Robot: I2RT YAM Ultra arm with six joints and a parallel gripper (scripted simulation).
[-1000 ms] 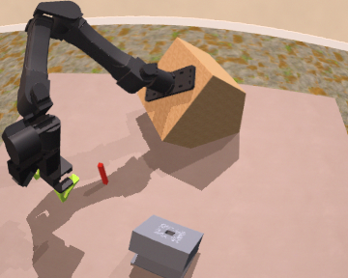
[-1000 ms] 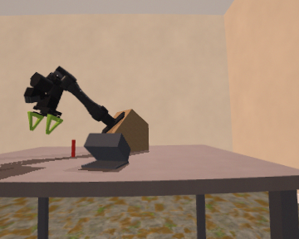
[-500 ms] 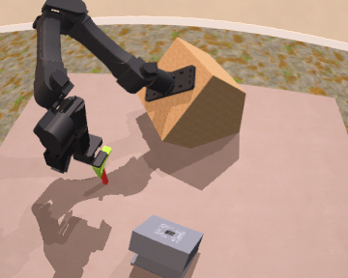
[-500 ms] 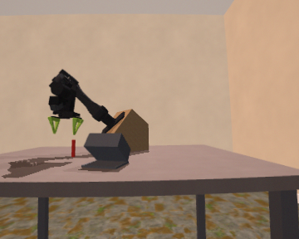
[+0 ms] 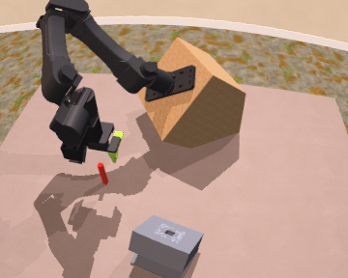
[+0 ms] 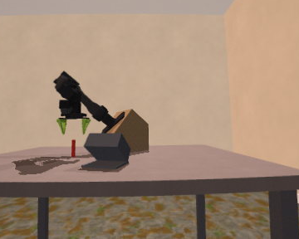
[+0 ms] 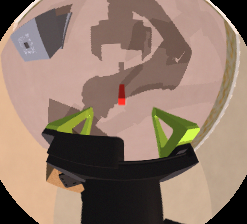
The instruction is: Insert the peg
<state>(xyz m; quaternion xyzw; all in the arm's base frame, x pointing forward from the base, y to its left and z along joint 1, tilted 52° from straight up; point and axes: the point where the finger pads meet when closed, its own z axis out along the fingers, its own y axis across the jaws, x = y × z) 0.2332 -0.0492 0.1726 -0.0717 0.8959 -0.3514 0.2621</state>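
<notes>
Now: hand 7 cm above the red peg.
</notes>
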